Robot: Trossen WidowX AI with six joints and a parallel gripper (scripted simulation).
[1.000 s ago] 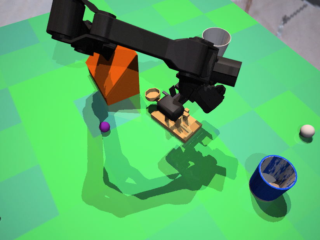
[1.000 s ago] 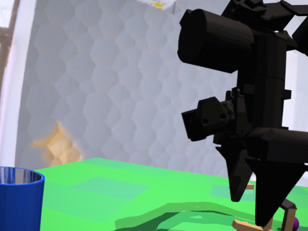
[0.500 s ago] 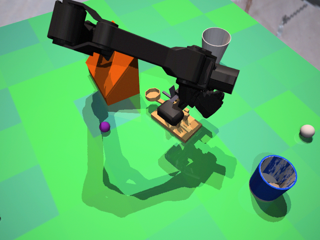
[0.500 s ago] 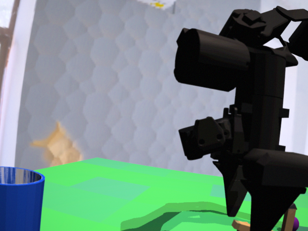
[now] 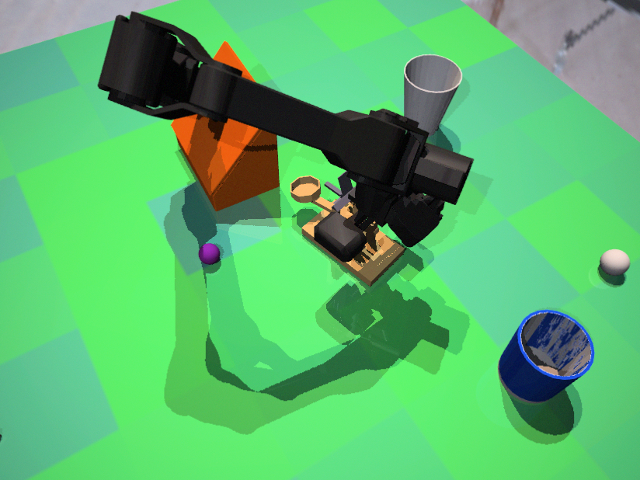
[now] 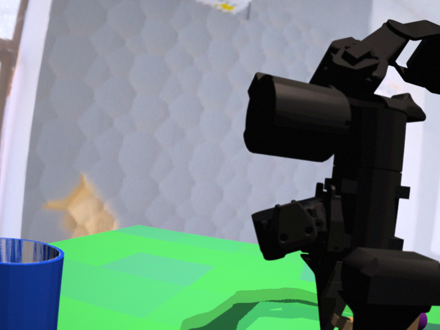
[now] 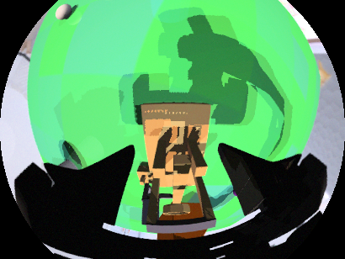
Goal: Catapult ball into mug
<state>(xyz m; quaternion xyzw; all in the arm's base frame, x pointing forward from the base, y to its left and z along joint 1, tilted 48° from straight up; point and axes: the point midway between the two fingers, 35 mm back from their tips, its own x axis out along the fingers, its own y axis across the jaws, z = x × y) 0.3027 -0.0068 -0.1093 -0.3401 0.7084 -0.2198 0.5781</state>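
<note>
My gripper tip is 12 cm past the purple ball, 20 cm to the left of it and 3 cm above it. From my gripper tip the other things lie so: wooden catapult 7 cm behind, 1 cm above; grey cup 17 cm behind, 25 cm to the left, 1 cm below; blue mug 27 cm ahead, 7 cm to the left, 1 cm below.
</note>
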